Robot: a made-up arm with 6 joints. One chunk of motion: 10 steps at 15 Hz.
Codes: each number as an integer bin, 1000 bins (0 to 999) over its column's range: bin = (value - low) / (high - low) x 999, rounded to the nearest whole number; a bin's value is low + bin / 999 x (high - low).
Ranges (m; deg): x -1.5..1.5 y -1.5..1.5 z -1.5..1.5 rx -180..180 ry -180..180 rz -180..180
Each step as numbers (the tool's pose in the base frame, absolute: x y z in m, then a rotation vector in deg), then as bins.
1 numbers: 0.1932 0.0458 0.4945 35.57 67.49 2.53
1 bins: 564 515 664 598 687 507
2 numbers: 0.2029 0.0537 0.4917 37.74 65.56 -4.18
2 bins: 567 517 663 604 681 488
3 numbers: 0.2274 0.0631 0.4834 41.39 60.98 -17.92
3 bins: 575 521 660 614 669 450
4 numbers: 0.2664 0.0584 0.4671 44.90 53.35 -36.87
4 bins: 588 519 655 624 648 397
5 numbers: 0.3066 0.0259 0.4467 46.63 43.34 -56.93
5 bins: 602 508 648 629 620 342
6 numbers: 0.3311 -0.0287 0.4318 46.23 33.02 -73.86
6 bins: 610 490 643 628 591 295
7 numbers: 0.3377 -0.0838 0.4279 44.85 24.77 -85.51
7 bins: 612 472 642 624 568 262
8 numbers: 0.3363 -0.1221 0.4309 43.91 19.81 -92.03
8 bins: 611 459 643 621 554 244
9 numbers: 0.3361 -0.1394 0.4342 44.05 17.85 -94.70
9 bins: 611 453 644 622 549 237
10 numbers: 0.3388 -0.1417 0.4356 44.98 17.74 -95.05
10 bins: 612 452 645 624 549 236
